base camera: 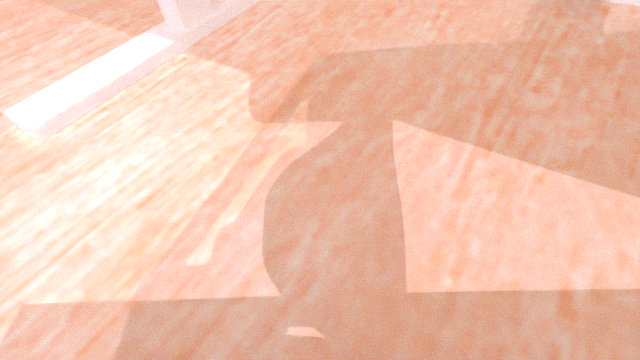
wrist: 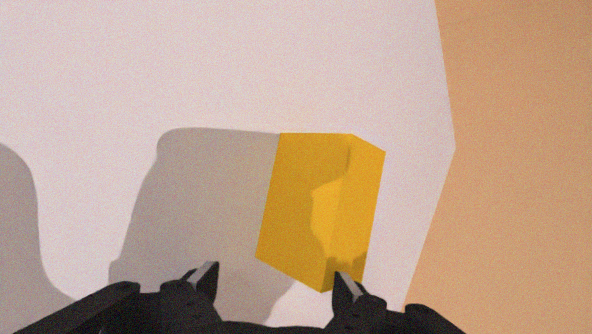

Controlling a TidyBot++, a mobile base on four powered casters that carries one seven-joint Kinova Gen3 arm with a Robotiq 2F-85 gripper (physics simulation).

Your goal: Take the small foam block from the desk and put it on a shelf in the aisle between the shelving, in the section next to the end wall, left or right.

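Places are measured from the arm's base along level axes (x left, y down, z back), in millimetres.
Pixels of known places: gripper, between the fingertips: [wrist: 275, 283].
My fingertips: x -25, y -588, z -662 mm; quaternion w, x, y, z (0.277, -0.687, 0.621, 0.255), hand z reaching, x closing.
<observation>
Behind a point stands the place of what it marks.
The small foam block [wrist: 310, 200] {x 26, y -593, z -673 mm} is yellow and lies on the white desk [wrist: 250, 65] {x 102, y -553, z -638 mm} near the desk's right edge in the wrist view. Its long sides run nearly up and down the view, tilted slightly. My gripper [wrist: 275, 283] {x -25, y -588, z -662 mm} is open with nothing between its fingers. The right fingertip overlaps the block's near end in the view, and the left fingertip is well to the left of the block. The height of the fingers over the block is hard to tell. The shelving, the aisle and the end wall do not show in either view.
Orange-brown floor [wrist: 525, 175] {x 145, y -679, z -1266 mm} lies beyond the desk's right edge in the wrist view. In the base camera view, a white desk foot [base camera: 90, 80] rests on the wood floor [base camera: 150, 200] {x 226, y 397, z -378 mm} at the upper left, with a leg rising from it. Broad shadows cross the floor.
</observation>
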